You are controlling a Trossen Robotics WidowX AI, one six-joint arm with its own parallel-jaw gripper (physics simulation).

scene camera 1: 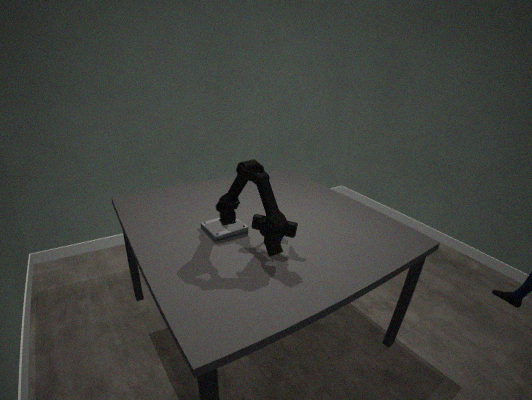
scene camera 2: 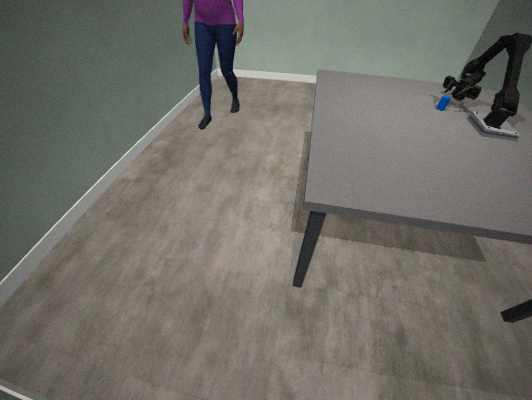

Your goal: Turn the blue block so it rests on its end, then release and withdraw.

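Note:
The blue block [scene camera 2: 443,103] is on the table, with its long side upright, and seems to stand on its end. In scene camera 1 it is almost wholly hidden behind the arm, with a faint bit of blue showing. My gripper [scene camera 1: 275,249] [scene camera 2: 455,95] is open with nothing between its fingers. In scene camera 2 it is just above and to the right of the block. The fingers are dark and small, and the exact gap to the block cannot be told.
The arm's base stands on a pale plate [scene camera 1: 216,237] [scene camera 2: 484,128] on the grey table [scene camera 1: 210,325] [scene camera 2: 370,165]. A person [scene camera 2: 215,45] in a purple top and blue trousers is on the floor beyond the table; a foot [scene camera 1: 509,297] shows at the right edge of scene camera 1.

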